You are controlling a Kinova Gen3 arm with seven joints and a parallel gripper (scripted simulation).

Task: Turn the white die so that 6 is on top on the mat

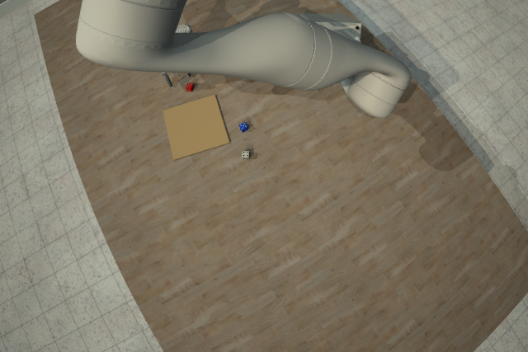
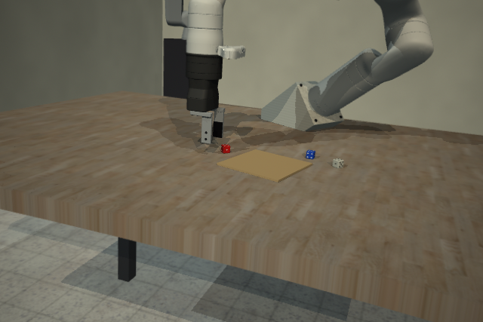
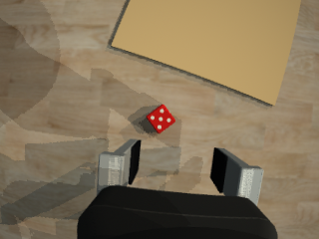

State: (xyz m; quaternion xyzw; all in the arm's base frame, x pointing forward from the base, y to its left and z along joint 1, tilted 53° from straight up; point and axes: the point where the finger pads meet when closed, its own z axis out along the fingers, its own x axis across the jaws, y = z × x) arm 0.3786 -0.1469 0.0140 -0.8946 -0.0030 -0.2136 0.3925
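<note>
The red die is 4 cm below my hand, 2 cm to the left of it and 2 cm behind it. Also, from my hand: white die 25 cm to the left, 9 cm behind, 4 cm below; tan mat 13 cm to the left, 4 cm below; blue die 18 cm to the left, 11 cm behind, 4 cm below.
</note>
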